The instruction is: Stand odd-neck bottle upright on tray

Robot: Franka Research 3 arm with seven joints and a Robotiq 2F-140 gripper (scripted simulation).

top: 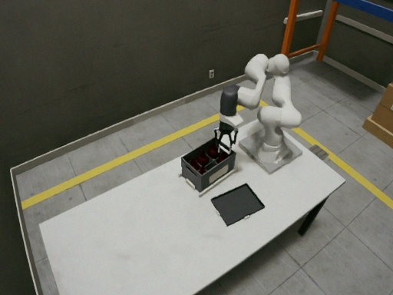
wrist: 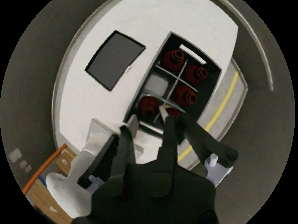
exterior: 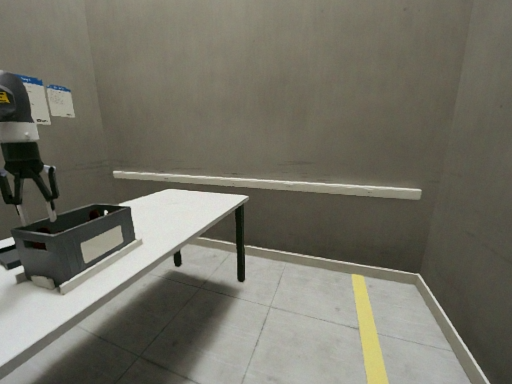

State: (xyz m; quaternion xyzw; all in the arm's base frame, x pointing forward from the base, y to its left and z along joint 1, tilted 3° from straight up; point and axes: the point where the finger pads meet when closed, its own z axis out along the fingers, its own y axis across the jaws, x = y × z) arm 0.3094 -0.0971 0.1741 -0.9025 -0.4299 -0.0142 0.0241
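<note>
Right now the dark grey crate is 130 mm below my hand, 90 mm ahead of it and 30 mm to the right of it. From my hand the other things lie so: flat black tray: 250 mm to the left, 200 mm below, 90 mm ahead.
</note>
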